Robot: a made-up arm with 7 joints. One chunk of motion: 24 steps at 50 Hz.
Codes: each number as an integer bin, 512 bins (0 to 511) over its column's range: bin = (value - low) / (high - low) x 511, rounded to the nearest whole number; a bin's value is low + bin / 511 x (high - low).
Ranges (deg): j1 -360..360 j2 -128.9..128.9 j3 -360..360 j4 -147.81..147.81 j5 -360..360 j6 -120.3..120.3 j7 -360..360
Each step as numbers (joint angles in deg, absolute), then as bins.
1 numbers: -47.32 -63.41 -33.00 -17.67 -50.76 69.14 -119.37
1 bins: 222 130 232 225 219 402 171
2 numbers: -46.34 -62.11 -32.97 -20.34 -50.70 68.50 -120.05
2 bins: 223 132 232 220 220 401 170
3 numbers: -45.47 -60.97 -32.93 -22.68 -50.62 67.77 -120.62
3 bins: 223 135 232 216 220 399 170
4 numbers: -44.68 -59.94 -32.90 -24.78 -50.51 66.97 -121.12
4 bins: 224 137 232 213 220 398 170
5 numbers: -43.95 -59.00 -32.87 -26.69 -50.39 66.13 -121.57
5 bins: 224 139 232 209 220 396 169
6 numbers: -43.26 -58.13 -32.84 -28.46 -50.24 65.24 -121.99
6 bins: 225 140 232 206 220 394 169
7 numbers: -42.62 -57.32 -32.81 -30.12 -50.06 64.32 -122.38
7 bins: 225 142 232 203 220 392 169
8 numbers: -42.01 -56.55 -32.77 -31.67 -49.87 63.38 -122.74
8 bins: 226 143 232 201 220 390 168
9 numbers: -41.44 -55.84 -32.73 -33.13 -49.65 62.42 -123.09
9 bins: 226 145 232 198 220 388 168
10 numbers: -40.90 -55.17 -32.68 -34.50 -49.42 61.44 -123.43
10 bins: 226 146 232 196 220 386 168
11 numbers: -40.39 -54.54 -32.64 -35.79 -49.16 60.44 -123.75
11 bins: 227 147 232 194 221 384 168
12 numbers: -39.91 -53.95 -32.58 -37.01 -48.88 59.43 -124.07
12 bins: 227 149 232 192 221 382 167
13 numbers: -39.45 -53.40 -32.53 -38.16 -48.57 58.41 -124.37
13 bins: 228 150 232 190 221 380 167
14 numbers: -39.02 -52.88 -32.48 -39.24 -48.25 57.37 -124.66
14 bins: 228 151 232 188 221 377 167
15 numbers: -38.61 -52.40 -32.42 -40.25 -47.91 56.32 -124.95
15 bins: 228 152 232 186 221 375 167
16 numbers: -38.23 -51.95 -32.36 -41.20 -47.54 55.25 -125.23
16 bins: 228 153 233 184 222 373 167
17 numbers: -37.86 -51.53 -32.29 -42.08 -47.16 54.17 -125.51
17 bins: 229 153 233 183 222 371 166
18 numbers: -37.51 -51.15 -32.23 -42.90 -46.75 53.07 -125.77
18 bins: 229 154 233 181 222 368 166
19 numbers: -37.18 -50.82 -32.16 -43.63 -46.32 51.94 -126.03
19 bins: 229 155 233 180 223 366 166
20 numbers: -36.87 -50.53 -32.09 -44.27 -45.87 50.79 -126.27
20 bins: 229 155 233 179 223 363 166
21 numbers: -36.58 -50.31 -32.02 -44.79 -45.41 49.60 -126.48
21 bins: 230 156 233 178 223 361 166
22 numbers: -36.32 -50.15 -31.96 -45.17 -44.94 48.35 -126.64
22 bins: 230 156 233 177 224 358 166
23 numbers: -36.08 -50.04 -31.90 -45.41 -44.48 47.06 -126.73
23 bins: 230 156 233 177 224 355 166
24 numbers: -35.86 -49.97 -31.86 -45.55 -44.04 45.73 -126.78
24 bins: 230 156 233 177 224 353 166
